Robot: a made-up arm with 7 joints. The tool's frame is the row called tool. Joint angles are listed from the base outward.
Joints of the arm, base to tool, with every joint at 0 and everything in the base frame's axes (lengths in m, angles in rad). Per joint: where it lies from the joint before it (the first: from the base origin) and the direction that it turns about. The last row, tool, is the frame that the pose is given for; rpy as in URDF.
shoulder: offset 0 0 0.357 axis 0 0 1
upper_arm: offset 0 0 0 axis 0 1 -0.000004
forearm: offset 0 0 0.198 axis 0 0 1
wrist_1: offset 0.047 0 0 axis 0 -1 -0.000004
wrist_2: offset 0.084 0 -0.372 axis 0 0.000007 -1
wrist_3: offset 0 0 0 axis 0 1 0.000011
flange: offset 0.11 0 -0.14 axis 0 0.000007 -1
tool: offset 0 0 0 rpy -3.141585 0 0
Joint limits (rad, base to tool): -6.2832..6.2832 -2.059..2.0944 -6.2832..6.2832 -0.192..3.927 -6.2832..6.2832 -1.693..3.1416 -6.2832..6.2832
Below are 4 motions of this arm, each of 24 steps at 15 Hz.
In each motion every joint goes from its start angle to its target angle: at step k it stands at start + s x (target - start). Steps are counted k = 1, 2, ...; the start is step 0. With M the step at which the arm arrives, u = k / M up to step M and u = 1 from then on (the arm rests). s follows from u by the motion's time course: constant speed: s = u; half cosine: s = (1 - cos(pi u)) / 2; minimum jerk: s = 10 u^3 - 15 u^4 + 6 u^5.
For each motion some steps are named. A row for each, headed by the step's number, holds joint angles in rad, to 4 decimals.
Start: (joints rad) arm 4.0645 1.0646 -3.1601 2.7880 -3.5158 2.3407 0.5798
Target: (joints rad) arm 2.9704 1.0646 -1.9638 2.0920 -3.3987 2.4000 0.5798
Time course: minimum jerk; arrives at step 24
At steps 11, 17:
11: 3.6025 1.0646 -2.6550 2.4941 -3.4664 2.3657 0.5798
17: 3.1370 1.0646 -2.1459 2.1980 -3.4165 2.3910 0.5798

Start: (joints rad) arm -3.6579 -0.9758 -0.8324 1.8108 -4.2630 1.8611 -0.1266
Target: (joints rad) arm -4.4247 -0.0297 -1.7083 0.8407 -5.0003 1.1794 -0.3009
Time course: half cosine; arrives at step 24
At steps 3, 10, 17, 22, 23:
3: -3.6871 -0.9398 -0.8657 1.7739 -4.2911 1.8352 -0.1332
10: -3.9421 -0.6252 -1.1570 1.4513 -4.5362 1.6085 -0.1912
17: -4.2747 -0.2148 -1.5370 1.0305 -4.8561 1.3128 -0.2668
22: -4.4116 -0.0458 -1.6934 0.8572 -4.9877 1.1910 -0.2979
23: -4.4214 -0.0337 -1.7046 0.8448 -4.9971 1.1823 -0.3002

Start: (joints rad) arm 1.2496 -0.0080 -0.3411 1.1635 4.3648 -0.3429 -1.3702
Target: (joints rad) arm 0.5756 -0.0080 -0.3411 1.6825 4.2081 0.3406 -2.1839
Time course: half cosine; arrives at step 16
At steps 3, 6, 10, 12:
3: 1.1928 -0.0080 -0.3411 1.2072 4.3516 -0.2853 -1.4388
6: 1.0416 -0.0080 -0.3411 1.3237 4.3164 -0.1319 -1.6214
10: 0.7836 -0.0080 -0.3411 1.5223 4.2565 0.1296 -1.9327
12: 0.6743 -0.0080 -0.3411 1.6065 4.2310 0.2405 -2.0647

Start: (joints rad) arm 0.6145 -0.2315 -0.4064 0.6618 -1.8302 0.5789 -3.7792
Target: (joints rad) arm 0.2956 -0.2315 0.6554 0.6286 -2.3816 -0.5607 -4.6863
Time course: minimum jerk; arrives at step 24
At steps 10, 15, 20, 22, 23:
10: 0.5040 -0.2315 -0.0384 0.6503 -2.0213 0.1839 -4.0936
15: 0.3834 -0.2315 0.3632 0.6377 -2.2299 -0.2471 -4.4367
20: 0.3069 -0.2315 0.6177 0.6298 -2.3620 -0.5203 -4.6541
22: 0.2972 -0.2315 0.6500 0.6288 -2.3788 -0.5549 -4.6817
23: 0.2958 -0.2315 0.6547 0.6286 -2.3812 -0.5599 -4.6857

